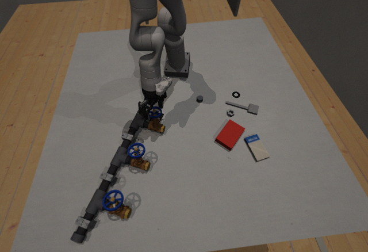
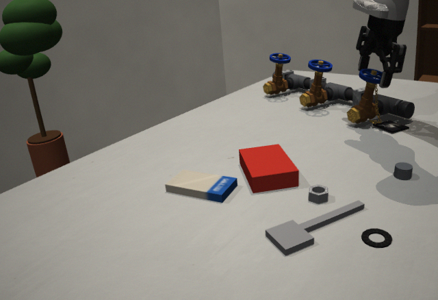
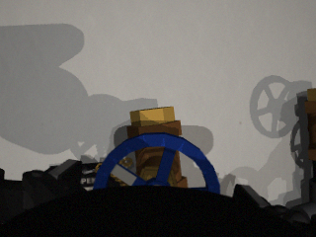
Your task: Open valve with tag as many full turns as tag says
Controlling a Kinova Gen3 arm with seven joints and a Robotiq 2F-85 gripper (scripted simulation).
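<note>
The black tag is 40 mm behind my hand and 120 mm below it. Also, from my hand: red block 130 mm ahead, 310 mm to the left, 110 mm below; then small grey cylinder 100 mm behind, 230 mm to the left, 110 mm below; then grey paddle-shaped tool 440 mm to the left, 120 mm below.
</note>
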